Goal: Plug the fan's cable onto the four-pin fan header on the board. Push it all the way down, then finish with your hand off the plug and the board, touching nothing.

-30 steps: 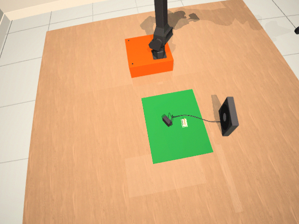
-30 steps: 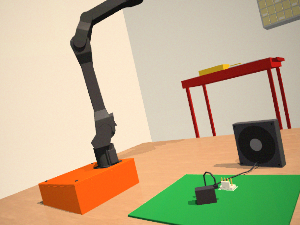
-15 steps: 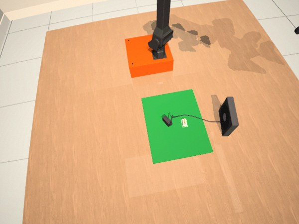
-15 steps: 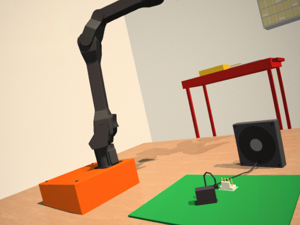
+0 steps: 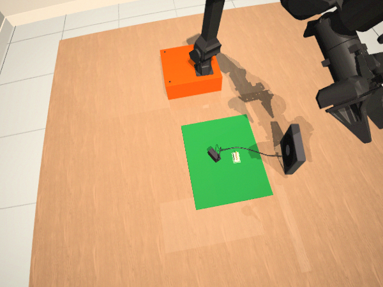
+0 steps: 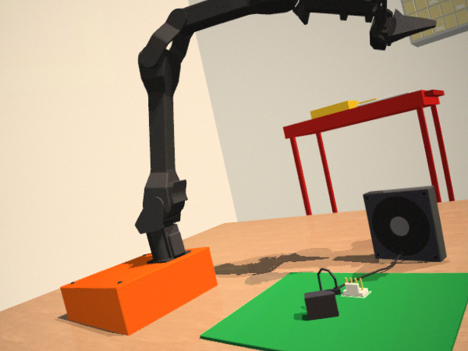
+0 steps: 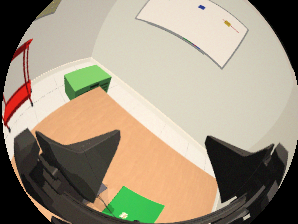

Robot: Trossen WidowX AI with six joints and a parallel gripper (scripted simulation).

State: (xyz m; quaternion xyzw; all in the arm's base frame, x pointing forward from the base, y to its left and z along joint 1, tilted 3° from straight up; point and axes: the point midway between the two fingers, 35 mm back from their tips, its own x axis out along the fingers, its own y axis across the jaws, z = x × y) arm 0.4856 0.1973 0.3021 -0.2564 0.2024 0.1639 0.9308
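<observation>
Now: gripper tip 37 cm above the plug, 23 cm to the left of it and 17 cm past it. Also, from my gripper tip: fan 33 cm below, 13 cm behind; green board 40 cm below, 20 cm to the right, 16 cm behind; white four-pin fan header 39 cm below, 16 cm to the right, 16 cm behind.
</observation>
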